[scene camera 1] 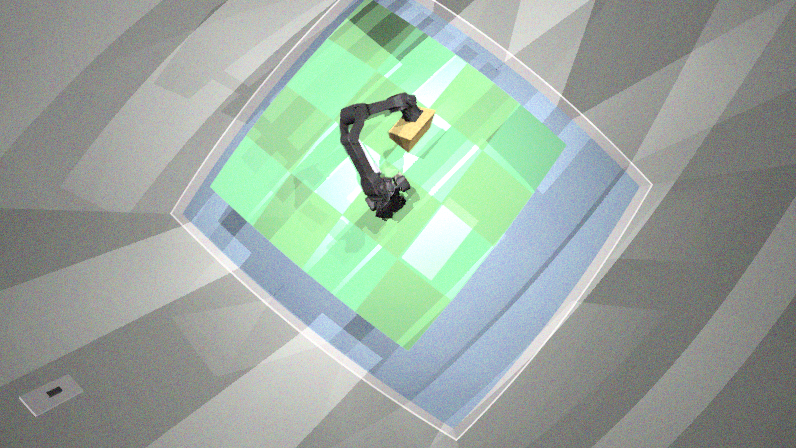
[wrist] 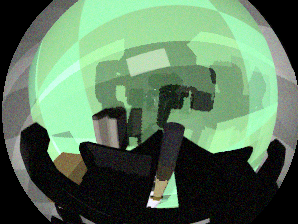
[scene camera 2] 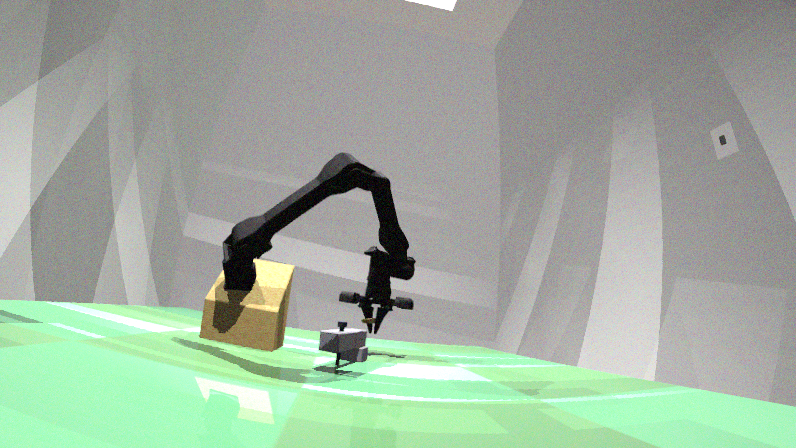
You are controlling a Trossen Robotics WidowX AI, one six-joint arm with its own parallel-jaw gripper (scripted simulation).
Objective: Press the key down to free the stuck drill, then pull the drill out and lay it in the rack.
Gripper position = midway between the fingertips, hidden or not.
Note:
In view: the gripper (scene camera 2: 372, 333).
The gripper is seen too in the wrist view (wrist: 166, 134).

